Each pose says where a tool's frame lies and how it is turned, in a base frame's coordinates. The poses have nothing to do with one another.
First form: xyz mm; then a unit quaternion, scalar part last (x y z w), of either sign.
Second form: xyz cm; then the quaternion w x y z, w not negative. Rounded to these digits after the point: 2 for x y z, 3 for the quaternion.
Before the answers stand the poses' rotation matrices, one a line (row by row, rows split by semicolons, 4 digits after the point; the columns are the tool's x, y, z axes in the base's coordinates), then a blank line. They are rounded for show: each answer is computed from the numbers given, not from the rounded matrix.
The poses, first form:
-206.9 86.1 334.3 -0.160 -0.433 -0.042 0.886
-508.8 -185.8 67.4 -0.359 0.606 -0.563 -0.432
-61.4 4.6 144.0 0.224 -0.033 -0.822 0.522
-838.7 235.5 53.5 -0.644 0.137 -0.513 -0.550
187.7 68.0 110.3 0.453 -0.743 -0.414 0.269
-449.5 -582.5 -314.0 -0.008 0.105 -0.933 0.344
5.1 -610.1 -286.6 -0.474 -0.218 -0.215 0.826
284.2 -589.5 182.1 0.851 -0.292 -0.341 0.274
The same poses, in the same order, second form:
0.6214 0.2130 -0.7539; 0.0641 0.9453 0.3199; 0.7808 -0.2472 0.5738
-0.3688 -0.9218 -0.1194; 0.0513 0.1080 -0.9928; 0.9281 -0.3723 0.0075
-0.3543 0.8439 -0.4029; -0.8734 -0.4525 -0.1797; -0.3340 0.2883 0.8974
0.4357 -0.7414 0.5105; 0.3882 -0.3569 -0.8497; 0.8121 0.5683 0.1323
-0.4454 -0.4500 -0.7740; -0.8950 0.2476 0.3711; 0.0246 0.8580 -0.5130
-0.7632 0.6403 0.0872; -0.6436 -0.7413 -0.1904; -0.0573 -0.2015 0.9778
0.8126 0.5615 -0.1562; -0.1484 0.4586 0.8762; 0.5636 -0.6888 0.4560
0.5972 -0.3099 -0.7398; -0.6833 -0.6796 -0.2670; -0.4200 0.6649 -0.6176

-20.69 8.61 33.43 0.886 -0.160 -0.433 -0.042
-50.88 -18.58 6.74 0.432 0.359 -0.606 0.563
-6.14 0.46 14.40 0.522 0.224 -0.033 -0.822
-83.87 23.55 5.35 0.550 0.644 -0.137 0.513
18.77 6.80 11.03 0.269 0.453 -0.743 -0.414
-44.95 -58.25 -31.40 0.344 -0.008 0.105 -0.933
0.51 -61.01 -28.66 0.826 -0.474 -0.218 -0.215
28.42 -58.95 18.21 0.274 0.851 -0.292 -0.341

